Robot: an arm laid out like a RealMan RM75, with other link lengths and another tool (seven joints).
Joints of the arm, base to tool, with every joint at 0 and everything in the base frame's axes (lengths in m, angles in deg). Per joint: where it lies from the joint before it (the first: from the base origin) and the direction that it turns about. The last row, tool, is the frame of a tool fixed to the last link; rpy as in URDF.
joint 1: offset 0 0 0.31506 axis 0 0 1
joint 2: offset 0 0 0 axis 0 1 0
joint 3: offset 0 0 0.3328 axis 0 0 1
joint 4: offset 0 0 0 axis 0 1 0
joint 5: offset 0 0 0.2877 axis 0 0 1
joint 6: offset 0 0 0 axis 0 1 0
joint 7: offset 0 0 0.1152 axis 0 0 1
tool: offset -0.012 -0.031 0.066 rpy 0 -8.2 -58.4
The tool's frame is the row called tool.
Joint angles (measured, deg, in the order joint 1, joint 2, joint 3, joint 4, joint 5, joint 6, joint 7), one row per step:
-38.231 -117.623 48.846 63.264 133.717 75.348 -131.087
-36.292 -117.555 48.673 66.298 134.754 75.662 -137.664
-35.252 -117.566 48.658 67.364 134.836 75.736 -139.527
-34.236 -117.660 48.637 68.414 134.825 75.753 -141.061
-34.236 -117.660 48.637 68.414 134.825 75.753 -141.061
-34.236 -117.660 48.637 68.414 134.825 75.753 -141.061
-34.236 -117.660 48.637 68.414 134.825 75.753 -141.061
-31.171 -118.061 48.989 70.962 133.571 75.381 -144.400
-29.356 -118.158 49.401 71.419 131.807 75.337 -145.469
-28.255 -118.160 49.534 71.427 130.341 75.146 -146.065
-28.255 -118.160 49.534 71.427 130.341 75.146 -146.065
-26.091 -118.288 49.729 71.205 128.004 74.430 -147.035
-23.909 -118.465 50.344 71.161 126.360 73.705 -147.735
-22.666 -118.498 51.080 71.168 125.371 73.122 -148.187
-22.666 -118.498 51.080 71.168 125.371 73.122 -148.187
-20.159 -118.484 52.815 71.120 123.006 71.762 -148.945
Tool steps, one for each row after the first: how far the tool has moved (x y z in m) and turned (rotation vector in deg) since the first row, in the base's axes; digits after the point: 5 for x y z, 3 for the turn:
-0.01114 -0.01031 0.01402 2.119 -1.799 5.798
-0.01720 -0.01573 0.01842 2.880 -2.463 7.688
-0.02244 -0.02097 0.02209 3.633 -3.103 9.254
-0.02244 -0.02097 0.02209 3.633 -3.103 9.254
-0.02244 -0.02097 0.02209 3.633 -3.103 9.254
-0.02244 -0.02097 0.02209 3.633 -3.103 9.254
-0.03502 -0.03582 0.02782 5.513 -5.485 12.664
-0.04303 -0.04523 0.02614 5.664 -7.413 14.212
-0.04825 -0.05065 0.02515 5.881 -9.011 15.204
-0.04825 -0.05065 0.02515 5.881 -9.011 15.204
-0.06082 -0.06155 0.02239 6.516 -11.722 17.401
-0.07316 -0.07293 0.01859 6.949 -13.414 19.357
-0.07896 -0.07885 0.01580 7.135 -14.215 20.318
-0.07896 -0.07885 0.01580 7.135 -14.215 20.318
-0.08927 -0.09024 0.00979 7.526 -15.955 21.996

